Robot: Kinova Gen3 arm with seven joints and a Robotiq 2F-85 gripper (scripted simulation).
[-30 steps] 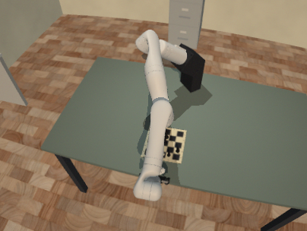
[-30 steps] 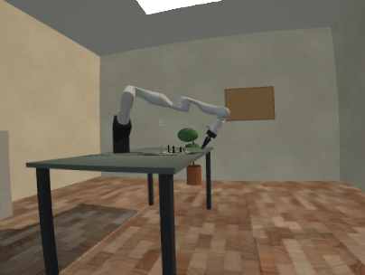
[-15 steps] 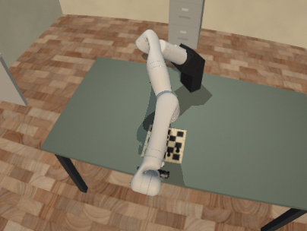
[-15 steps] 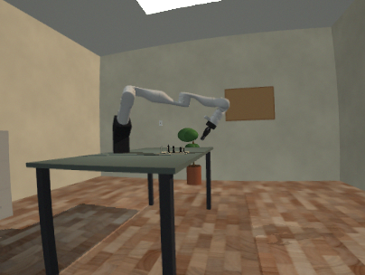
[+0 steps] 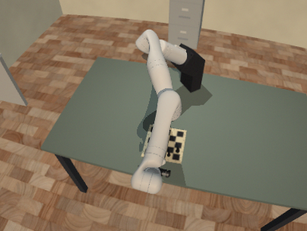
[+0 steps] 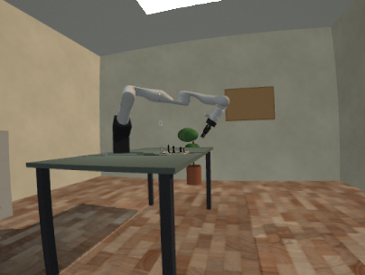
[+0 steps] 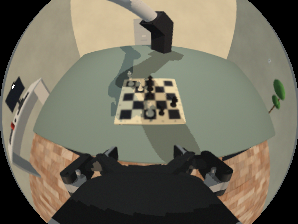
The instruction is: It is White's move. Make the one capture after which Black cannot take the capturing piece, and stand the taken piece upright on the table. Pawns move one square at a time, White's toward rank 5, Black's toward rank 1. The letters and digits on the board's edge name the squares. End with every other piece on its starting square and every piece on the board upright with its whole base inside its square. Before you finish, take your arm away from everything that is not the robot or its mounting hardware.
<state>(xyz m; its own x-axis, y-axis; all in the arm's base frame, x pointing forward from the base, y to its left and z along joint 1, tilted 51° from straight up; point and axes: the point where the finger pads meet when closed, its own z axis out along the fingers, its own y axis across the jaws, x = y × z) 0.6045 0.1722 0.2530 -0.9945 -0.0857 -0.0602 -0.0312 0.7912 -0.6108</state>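
Now: the black piece 15 cm behind my hand, 10 cm below it and 4 cm to the left of it. From my hand the other things lie so: white chess piece: 30 cm behind, 8 cm below, 7 cm to the right; then chessboard: 23 cm behind, 12 cm below; then white piece: 15 cm behind, 9 cm below.
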